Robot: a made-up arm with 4 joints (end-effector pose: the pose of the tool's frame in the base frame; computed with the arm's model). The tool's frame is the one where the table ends.
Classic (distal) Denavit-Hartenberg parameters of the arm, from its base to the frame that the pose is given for. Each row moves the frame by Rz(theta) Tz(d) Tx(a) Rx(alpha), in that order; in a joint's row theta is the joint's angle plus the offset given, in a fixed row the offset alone. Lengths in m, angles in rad.
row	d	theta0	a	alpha
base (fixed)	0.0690	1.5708	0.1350	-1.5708
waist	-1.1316	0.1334	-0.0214	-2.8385
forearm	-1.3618	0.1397	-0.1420	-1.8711
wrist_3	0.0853	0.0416	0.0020	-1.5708
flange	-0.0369	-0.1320	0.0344	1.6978
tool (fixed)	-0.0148	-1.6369	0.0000	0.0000
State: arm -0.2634 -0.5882 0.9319 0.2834
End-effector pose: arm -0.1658 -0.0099 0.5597 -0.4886 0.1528 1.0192
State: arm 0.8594 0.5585 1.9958 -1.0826
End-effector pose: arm -0.2387 0.3918 0.4479 0.4249 1.3838 1.3787
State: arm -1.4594 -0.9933 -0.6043 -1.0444
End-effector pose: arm -0.1044 -0.4295 0.1886 1.7105 -0.0730 -0.2645
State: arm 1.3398 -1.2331 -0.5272 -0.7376
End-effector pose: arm -0.1047 0.6928 0.1042 -1.6098 -0.1728 0.0421
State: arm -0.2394 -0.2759 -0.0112 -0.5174
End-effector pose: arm -0.1301 -0.0282 0.5677 0.6146 0.1671 0.0438
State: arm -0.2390 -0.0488 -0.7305 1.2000
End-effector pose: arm -0.1417 -0.0960 0.4874 -0.8232 0.5273 -0.7119
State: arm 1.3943 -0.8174 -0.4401 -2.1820
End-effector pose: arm -0.1168 0.7311 0.1675 0.1367 0.0040 0.1207
